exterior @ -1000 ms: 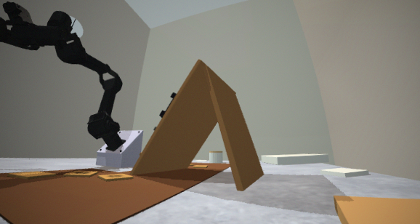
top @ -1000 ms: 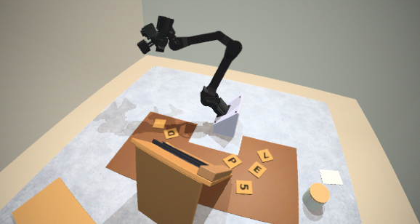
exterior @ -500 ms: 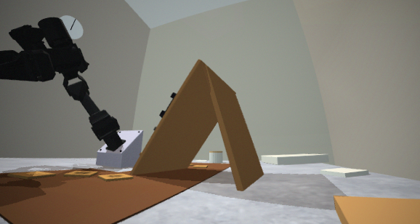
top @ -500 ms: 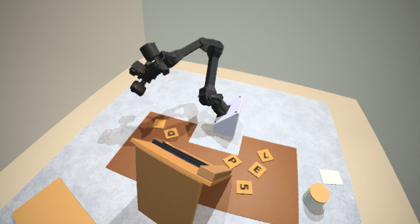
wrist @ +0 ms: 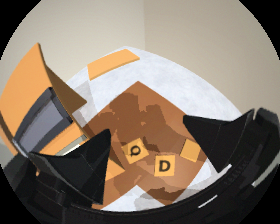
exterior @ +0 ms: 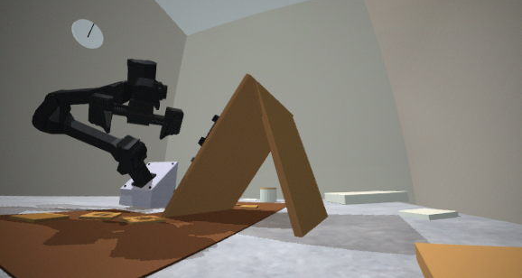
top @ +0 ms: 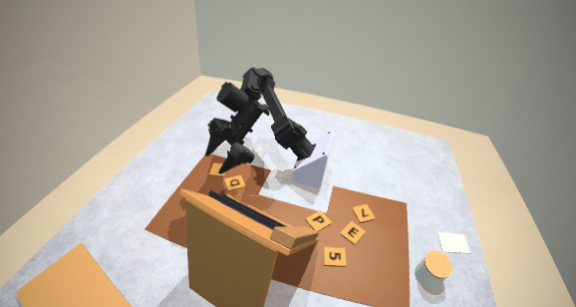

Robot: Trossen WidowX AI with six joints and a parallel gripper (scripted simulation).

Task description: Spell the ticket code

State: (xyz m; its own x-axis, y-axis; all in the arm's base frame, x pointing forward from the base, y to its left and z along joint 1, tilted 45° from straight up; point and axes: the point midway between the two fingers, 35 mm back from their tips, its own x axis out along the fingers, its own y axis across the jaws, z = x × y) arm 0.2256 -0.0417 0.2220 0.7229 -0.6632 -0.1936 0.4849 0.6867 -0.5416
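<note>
The letter tile is 430 mm to the left of my gripper tip, 150 mm below it and 60 mm behind it. Also, from my gripper tip: white ticket 160 mm to the left, 70 mm below, 50 mm ahead; brown mat 220 mm to the left, 160 mm below, 60 mm behind; orange slab 470 mm ahead, 150 mm below, 130 mm to the right.
</note>
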